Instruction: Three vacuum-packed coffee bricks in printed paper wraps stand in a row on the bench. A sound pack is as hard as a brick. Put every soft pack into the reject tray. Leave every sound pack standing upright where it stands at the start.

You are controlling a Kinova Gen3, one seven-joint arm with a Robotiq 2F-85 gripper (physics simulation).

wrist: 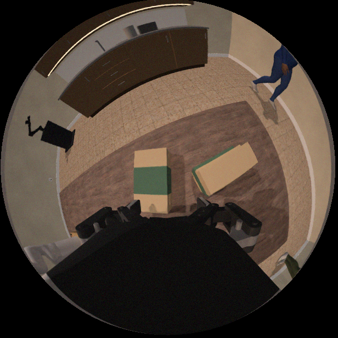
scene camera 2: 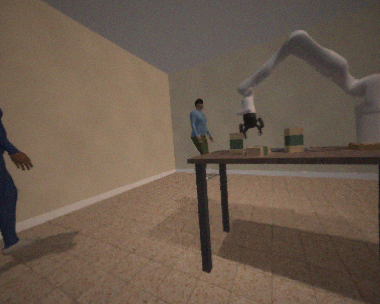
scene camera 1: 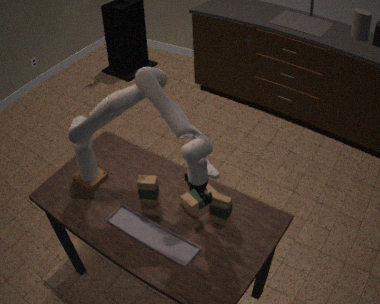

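Where they show: gripper, between the fingertips: [scene camera 2: 252,137] [scene camera 1: 198,196]; arm's base, origin of its link: [scene camera 2: 370,142] [scene camera 1: 90,174].
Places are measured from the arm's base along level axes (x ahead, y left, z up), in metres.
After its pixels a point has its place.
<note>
One coffee brick [scene camera 1: 148,190] @(x 0.342, y 0.060, z 0.063 m) [scene camera 2: 294,140] @(x 0.322, y 0.104, z 0.036 m) stands upright nearest the arm's base. Another brick [scene camera 1: 190,201] @(x 0.494, y 0.147, z 0.016 m) [scene camera 2: 257,151] @(x 0.494, y 0.276, z -0.006 m) [wrist: 152,180] lies flat, a green band round its tan wrap; the gripper partly hides it in scene camera 1. The third brick [scene camera 1: 221,206] @(x 0.645, y 0.155, z 0.078 m) [scene camera 2: 236,143] @(x 0.624, y 0.198, z 0.041 m) [wrist: 227,169] stands upright beside it at the far end, turned at an angle. My gripper [scene camera 1: 199,196] @(x 0.537, y 0.150, z 0.072 m) [scene camera 2: 252,135] @(x 0.537, y 0.150, z 0.072 m) [wrist: 168,205] is open and empty, pointing down above the lying brick. The reject tray [scene camera 1: 150,235] @(x 0.452, y -0.070, z -0.030 m) is empty. Softness cannot be told by sight.
The bench [scene camera 1: 245,250] @(x 0.809, y 0.095, z -0.034 m) [scene camera 2: 320,159] @(x 0.243, y 0.331, z -0.042 m) [wrist: 200,135] carries the bricks and the tray. The arm's base [scene camera 1: 91,178] @(x 0.041, y -0.022, z 0.018 m) is at its left in scene camera 1. A person in blue [scene camera 2: 7,185] [wrist: 279,75] and one in a light blue top [scene camera 2: 199,125] are on the floor beyond the bench.
</note>
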